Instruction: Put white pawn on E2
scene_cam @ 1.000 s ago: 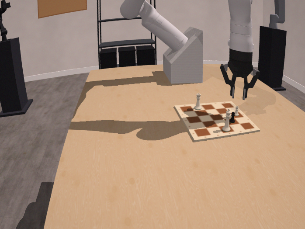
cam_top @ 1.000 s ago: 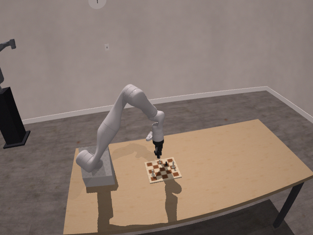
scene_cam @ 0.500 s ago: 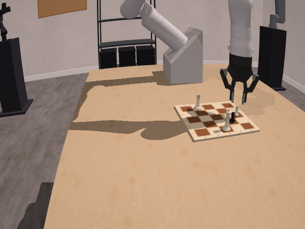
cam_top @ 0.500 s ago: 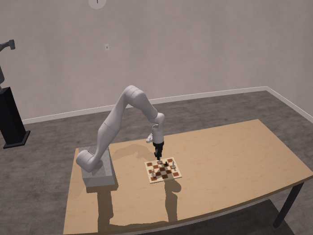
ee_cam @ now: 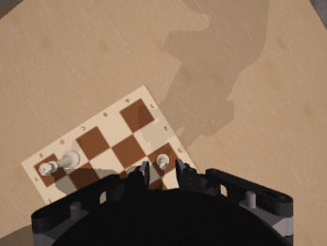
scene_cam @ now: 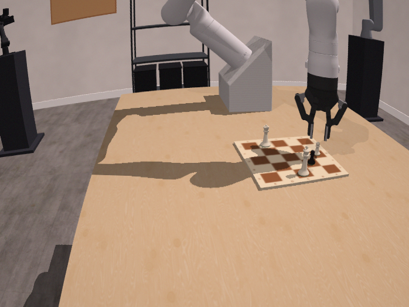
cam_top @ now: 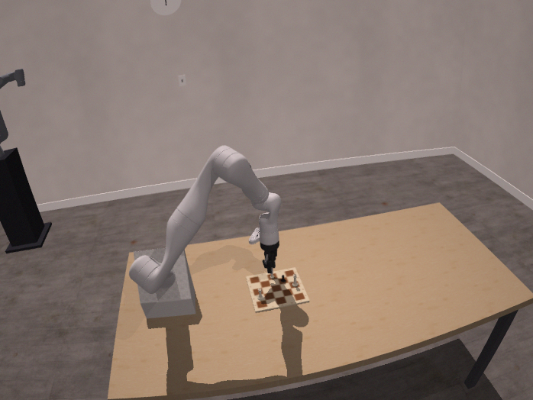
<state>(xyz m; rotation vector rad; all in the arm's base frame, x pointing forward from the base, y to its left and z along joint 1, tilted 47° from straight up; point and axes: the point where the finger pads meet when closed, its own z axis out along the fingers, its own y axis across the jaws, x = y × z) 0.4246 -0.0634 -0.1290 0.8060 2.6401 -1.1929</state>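
My gripper is now 4 cm above the white pawn. Round my hand: white king 8 cm ahead, 8 cm to the right, 3 cm below; black pawn 4 cm ahead, 4 cm to the right, 4 cm below; chessboard 7 cm to the right, 6 cm below.
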